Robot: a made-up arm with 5 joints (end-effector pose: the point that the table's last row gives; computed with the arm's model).
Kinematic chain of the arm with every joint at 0, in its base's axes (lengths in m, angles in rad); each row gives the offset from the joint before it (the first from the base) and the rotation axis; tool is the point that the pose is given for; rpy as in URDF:
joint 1: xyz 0 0 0.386 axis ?
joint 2: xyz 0 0 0 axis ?
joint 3: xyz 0.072 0 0.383 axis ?
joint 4: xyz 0.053 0 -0.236 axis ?
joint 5: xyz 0.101 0 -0.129 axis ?
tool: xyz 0 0 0 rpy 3.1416 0 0
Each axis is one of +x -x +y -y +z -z.
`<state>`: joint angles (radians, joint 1 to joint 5).
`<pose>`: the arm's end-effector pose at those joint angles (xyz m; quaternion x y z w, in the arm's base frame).
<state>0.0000 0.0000 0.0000 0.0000 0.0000</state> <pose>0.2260 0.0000 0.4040 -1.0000 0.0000 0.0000 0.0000</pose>
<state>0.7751 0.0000 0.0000 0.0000 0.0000</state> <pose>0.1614 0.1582 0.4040 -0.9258 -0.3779 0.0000 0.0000</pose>
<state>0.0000 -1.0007 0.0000 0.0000 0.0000</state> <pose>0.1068 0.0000 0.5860 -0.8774 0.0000 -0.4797 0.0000</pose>
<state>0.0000 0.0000 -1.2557 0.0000 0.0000</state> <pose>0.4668 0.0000 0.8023 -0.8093 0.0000 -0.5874 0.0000</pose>
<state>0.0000 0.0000 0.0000 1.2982 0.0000</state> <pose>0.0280 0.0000 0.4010 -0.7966 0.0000 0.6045 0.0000</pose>
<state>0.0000 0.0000 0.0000 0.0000 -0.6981</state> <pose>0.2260 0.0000 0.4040 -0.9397 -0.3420 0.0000 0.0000</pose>
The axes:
joint 1: +z
joint 2: +y
joint 3: +y
joint 4: +y
joint 5: -z

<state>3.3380 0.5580 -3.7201 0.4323 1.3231</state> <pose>-0.1619 -0.0322 1.0663 -0.1092 -0.1728 0.6742 0.7097</pose>
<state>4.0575 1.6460 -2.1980 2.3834 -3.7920</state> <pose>-0.2404 -0.3131 0.0479 -0.4318 -0.4298 -0.7860 0.1050</pose>
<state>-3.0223 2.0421 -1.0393 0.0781 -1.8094</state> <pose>-0.0713 -0.0085 -0.1735 -0.7046 0.4887 -0.3849 0.3415</pose>
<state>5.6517 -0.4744 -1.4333 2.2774 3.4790</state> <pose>0.1145 -0.0838 0.7308 -0.4578 -0.8699 -0.0269 0.1818</pose>
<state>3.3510 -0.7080 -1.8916 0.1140 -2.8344</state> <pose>0.1168 0.0248 1.1171 0.3218 -0.0157 -0.9153 0.2418</pose>
